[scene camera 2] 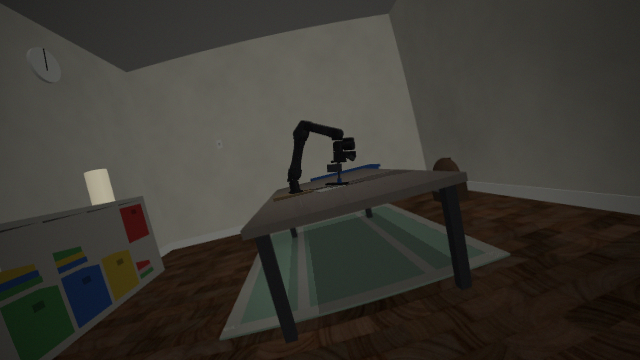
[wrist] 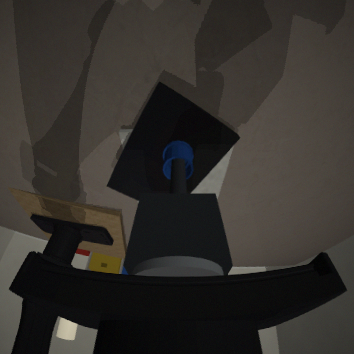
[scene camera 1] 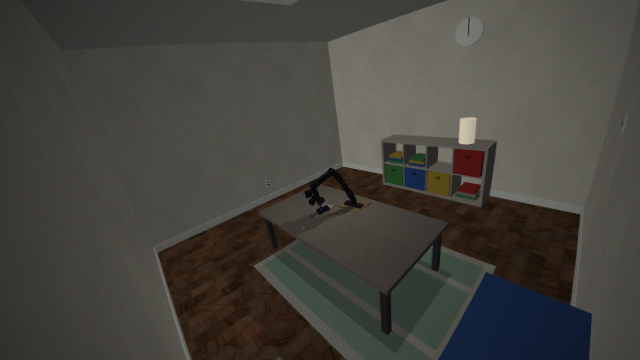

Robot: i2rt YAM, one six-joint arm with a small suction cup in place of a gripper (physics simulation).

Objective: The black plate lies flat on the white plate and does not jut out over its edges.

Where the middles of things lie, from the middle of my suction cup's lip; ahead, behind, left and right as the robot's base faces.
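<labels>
Looking at the black plate [wrist: 167, 116], I find my suction cup 1 cm above it, 1 cm to the right of it and 1 cm past it. There is a white plate [wrist: 211, 183] too, 3 cm below my suction cup and 7 cm behind it.
</labels>
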